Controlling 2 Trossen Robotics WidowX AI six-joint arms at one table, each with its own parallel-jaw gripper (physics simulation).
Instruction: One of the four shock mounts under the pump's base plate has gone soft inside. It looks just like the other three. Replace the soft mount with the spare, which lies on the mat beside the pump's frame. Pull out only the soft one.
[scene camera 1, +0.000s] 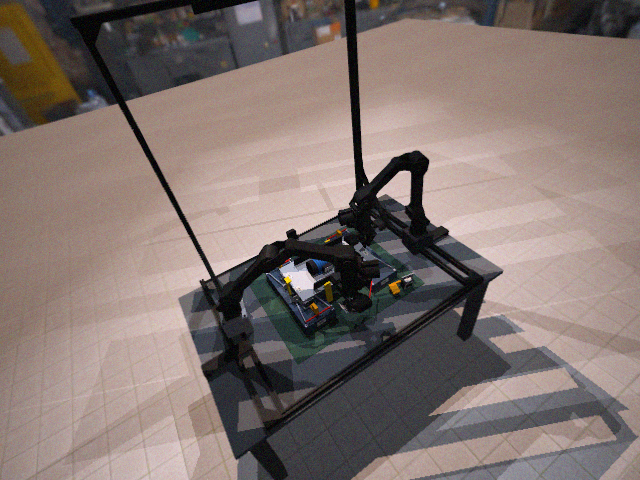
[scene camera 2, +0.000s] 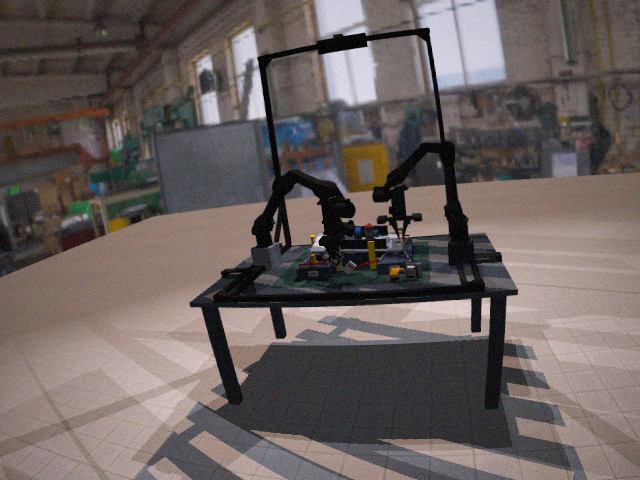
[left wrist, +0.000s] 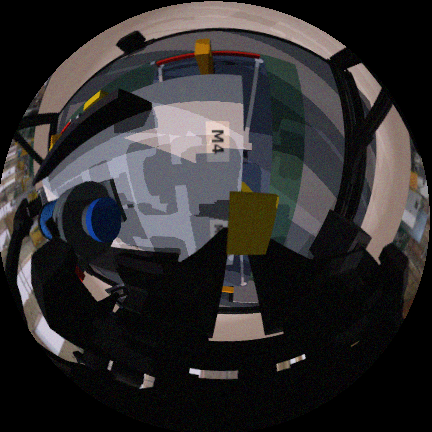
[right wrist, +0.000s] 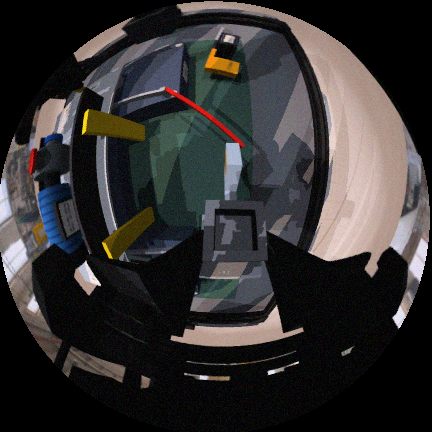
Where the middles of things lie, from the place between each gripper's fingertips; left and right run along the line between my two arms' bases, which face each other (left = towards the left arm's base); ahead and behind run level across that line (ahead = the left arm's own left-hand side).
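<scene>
I see the yellow frame post (right wrist: 95, 122) 10 cm to the left of my right hand, 15 cm behind it and 4 cm below it. As for my left gripper, it is 110 mm to the left of the yellow frame post, 90 mm short of the yellow frame post and 40 mm above the yellow frame post.
</scene>
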